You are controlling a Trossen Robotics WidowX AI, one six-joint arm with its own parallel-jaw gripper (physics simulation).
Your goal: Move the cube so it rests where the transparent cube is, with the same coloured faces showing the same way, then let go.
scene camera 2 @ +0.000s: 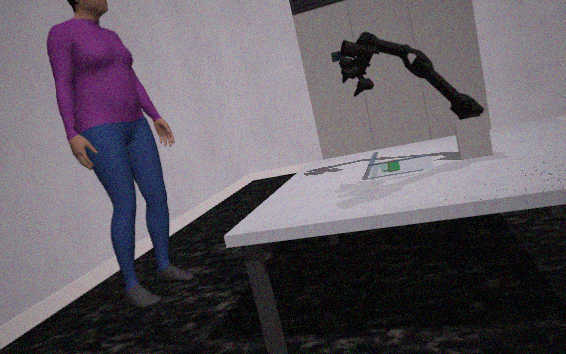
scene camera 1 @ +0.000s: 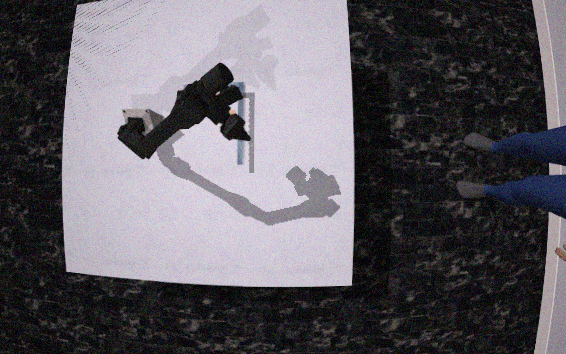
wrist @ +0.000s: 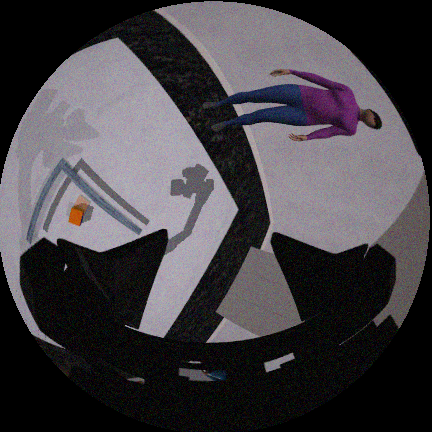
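Where they show: gripper, fingertip midpoint: [scene camera 2: 348, 89] [scene camera 1: 243, 133] [wrist: 221, 236]; arm's base, origin of the base link: [scene camera 2: 474, 128] [scene camera 1: 136, 124].
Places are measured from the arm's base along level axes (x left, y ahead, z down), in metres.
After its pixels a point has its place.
Observation:
The solid cube [wrist: 76, 216] [scene camera 2: 394, 165] rests on the table; its orange face and a sliver of blue show in the wrist view, a green face in scene camera 2. The transparent cube [wrist: 82, 201] @(x 0.073, y 0.372, z 0.065 m) is pale orange in the wrist view, close beside and partly overlapped by the solid one. In scene camera 1 a pale orange patch shows beside a finger; the arm hides the rest. My gripper [scene camera 1: 245, 117] [scene camera 2: 350, 87] @(x -0.036, y 0.472, z -0.258 m) [wrist: 221, 236] @(x -0.036, y 0.472, z -0.258 m) is open and empty, high above the table, its fingers wide apart. Both cubes lie far left of the fingertips in the wrist view.
A blue-grey angled bar [scene camera 1: 241, 150] @(x -0.064, y 0.425, z 0.045 m) [scene camera 2: 371, 165] @(x 0.200, y 0.387, z 0.047 m) [wrist: 100, 199] @(x 0.035, y 0.414, z 0.045 m) forms a corner around the cubes, with a grey shadow beside it. The arm's base block [scene camera 2: 475, 140] @(x 0.052, y 0.004, z 0.039 m) stands on the white table [scene camera 1: 150, 240] @(x -0.468, y 0.061, z 0.105 m). A person [scene camera 2: 100, 75] [wrist: 325, 105] stands beyond the table's edge.

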